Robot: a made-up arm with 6 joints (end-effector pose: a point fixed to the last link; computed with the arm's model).
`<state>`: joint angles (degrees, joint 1 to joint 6).
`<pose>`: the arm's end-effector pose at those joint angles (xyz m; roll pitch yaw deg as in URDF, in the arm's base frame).
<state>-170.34 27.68 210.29 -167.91 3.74 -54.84</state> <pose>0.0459 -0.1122 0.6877 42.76 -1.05 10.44</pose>
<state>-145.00 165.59 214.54 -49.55 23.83 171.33</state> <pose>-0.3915 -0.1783 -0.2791 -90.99 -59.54 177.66</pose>
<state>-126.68 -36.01 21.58 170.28 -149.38 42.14</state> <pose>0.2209 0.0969 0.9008 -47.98 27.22 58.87</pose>
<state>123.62 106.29 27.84 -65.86 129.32 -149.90</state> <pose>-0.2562 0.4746 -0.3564 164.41 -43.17 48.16</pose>
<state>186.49 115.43 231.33 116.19 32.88 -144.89</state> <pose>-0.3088 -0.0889 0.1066 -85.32 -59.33 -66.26</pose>
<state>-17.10 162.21 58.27 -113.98 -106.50 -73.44</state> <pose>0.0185 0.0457 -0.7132 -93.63 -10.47 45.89</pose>
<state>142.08 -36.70 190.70 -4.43 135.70 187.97</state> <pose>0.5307 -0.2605 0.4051 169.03 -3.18 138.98</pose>
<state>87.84 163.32 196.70 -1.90 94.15 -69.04</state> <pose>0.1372 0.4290 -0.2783 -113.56 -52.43 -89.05</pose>
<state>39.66 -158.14 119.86 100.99 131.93 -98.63</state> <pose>-0.0654 -0.0243 -0.7148 88.37 -39.94 147.39</pose>
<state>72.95 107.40 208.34 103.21 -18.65 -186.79</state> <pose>0.0926 0.3963 0.2362 -145.72 -66.41 -55.99</pose>
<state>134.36 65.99 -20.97 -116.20 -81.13 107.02</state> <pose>-0.3621 0.2939 0.0721 70.23 7.52 -162.23</pose>
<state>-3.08 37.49 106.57 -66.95 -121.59 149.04</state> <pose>0.5806 -0.0787 0.8684 -124.58 37.47 77.90</pose>
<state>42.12 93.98 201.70 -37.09 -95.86 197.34</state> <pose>0.4966 0.3189 0.4114 151.97 -8.29 79.44</pose>
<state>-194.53 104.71 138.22 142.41 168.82 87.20</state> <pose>-0.8025 0.1089 0.2152 -130.43 42.04 -23.69</pose>
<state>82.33 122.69 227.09 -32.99 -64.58 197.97</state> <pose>0.1672 0.4809 0.1243 152.25 -37.17 120.44</pose>
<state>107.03 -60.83 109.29 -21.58 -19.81 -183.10</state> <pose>0.3497 -0.7575 0.5310 27.37 -28.16 -81.10</pose>
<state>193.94 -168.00 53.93 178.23 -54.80 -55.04</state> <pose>0.3718 -0.0323 -0.6653 -136.04 83.13 -178.24</pose>
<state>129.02 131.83 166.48 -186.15 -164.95 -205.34</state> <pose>-0.5336 0.4674 -0.0817 -160.03 19.67 -49.29</pose>
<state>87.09 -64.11 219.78 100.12 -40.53 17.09</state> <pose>-0.0394 -0.3559 0.1331 -177.47 45.27 21.72</pose>
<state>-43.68 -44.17 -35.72 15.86 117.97 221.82</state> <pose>-0.1700 0.0014 0.6521 -16.68 -50.48 114.03</pose>
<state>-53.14 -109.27 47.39 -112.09 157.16 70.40</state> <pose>-0.4509 0.6772 0.1623 170.58 13.36 -74.84</pose>
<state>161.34 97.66 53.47 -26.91 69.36 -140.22</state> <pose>-0.7094 0.3535 -0.1970 160.51 -20.65 134.43</pose>
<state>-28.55 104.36 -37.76 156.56 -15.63 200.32</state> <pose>0.3829 -0.0819 -0.2399 -169.77 51.85 161.44</pose>
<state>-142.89 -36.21 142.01 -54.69 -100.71 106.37</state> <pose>0.4873 0.4564 0.7368 173.23 -34.19 -67.12</pose>
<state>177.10 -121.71 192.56 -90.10 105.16 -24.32</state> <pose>0.3884 -0.0199 -0.4866 69.59 -10.72 76.32</pose>
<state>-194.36 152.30 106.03 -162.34 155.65 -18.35</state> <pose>-0.4829 0.0046 -0.6483 31.49 -22.75 -6.56</pose>
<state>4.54 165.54 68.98 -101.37 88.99 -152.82</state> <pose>-0.0031 0.0237 -0.7432 146.39 -0.29 -96.87</pose>
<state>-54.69 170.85 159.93 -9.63 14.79 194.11</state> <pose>0.1311 -0.3915 -0.5405 175.36 -3.67 -57.14</pose>
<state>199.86 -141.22 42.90 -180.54 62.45 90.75</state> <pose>0.6881 0.1199 -0.3592 -89.72 -58.33 18.95</pose>
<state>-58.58 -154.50 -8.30 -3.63 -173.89 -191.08</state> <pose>-0.3707 0.3752 -0.2331 -172.33 27.70 -58.14</pose>
